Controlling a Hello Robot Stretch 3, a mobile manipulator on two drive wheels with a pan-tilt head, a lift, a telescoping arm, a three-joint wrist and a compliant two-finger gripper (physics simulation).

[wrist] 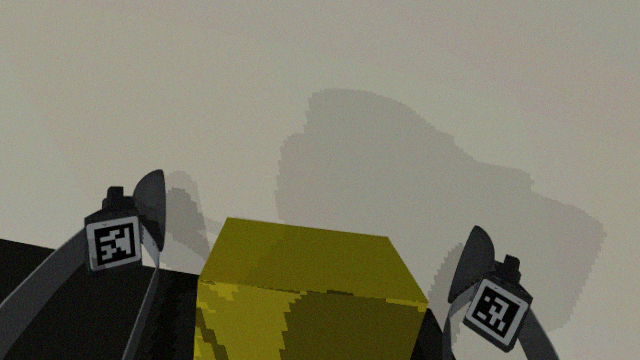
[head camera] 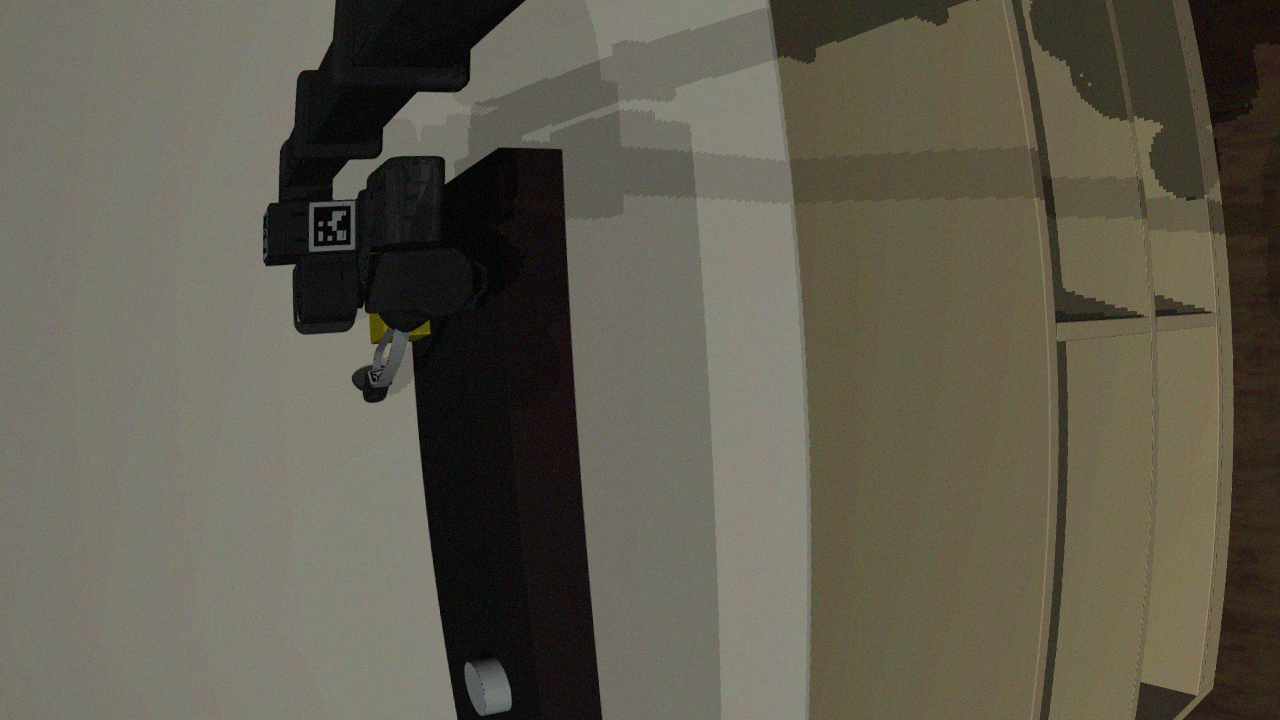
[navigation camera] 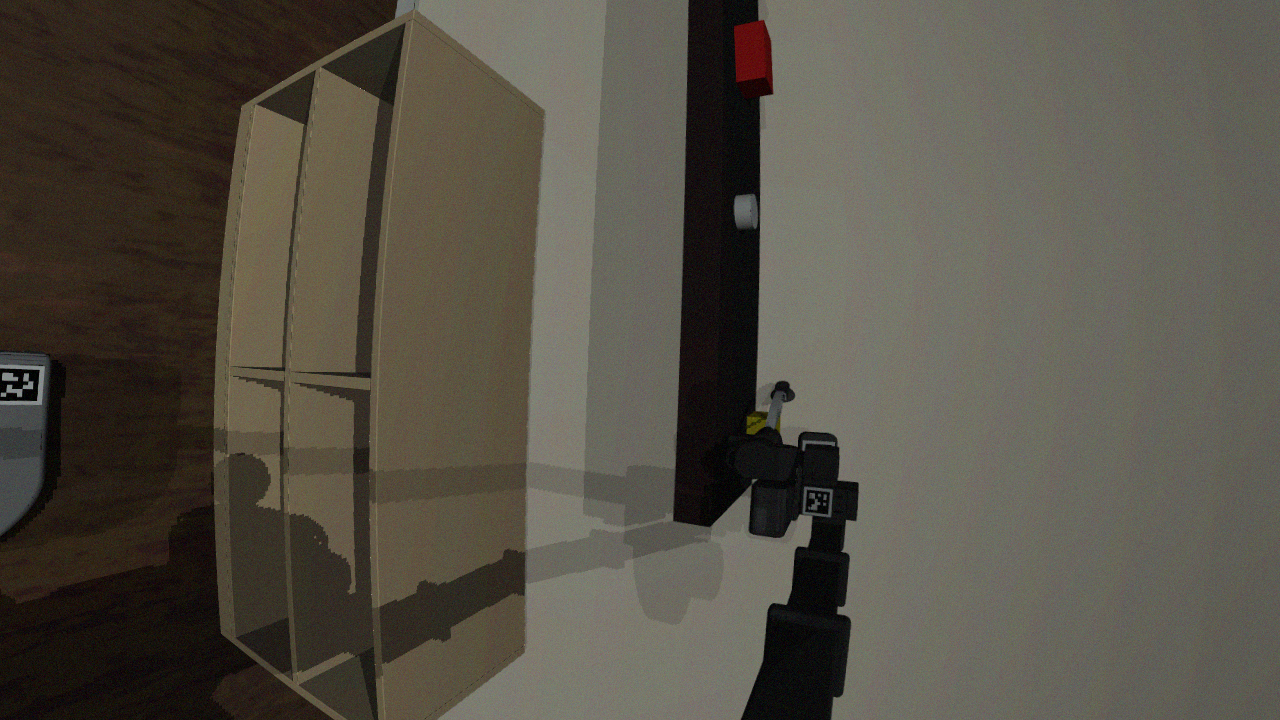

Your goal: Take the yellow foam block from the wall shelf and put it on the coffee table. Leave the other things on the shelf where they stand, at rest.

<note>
I see my gripper (head camera: 365, 295), a yellow foam block (wrist: 264, 283), a white cylinder (navigation camera: 745, 206), a dark wall shelf (head camera: 495, 397) and a tan bookcase (head camera: 1015, 287).
My gripper shows as well in the wrist view (wrist: 313, 225) and in the navigation camera view (navigation camera: 781, 440). The dark wall shelf also shows in the wrist view (wrist: 101, 311) and in the navigation camera view (navigation camera: 720, 279). The wrist view does not show the white cylinder: it is out of frame.
</note>
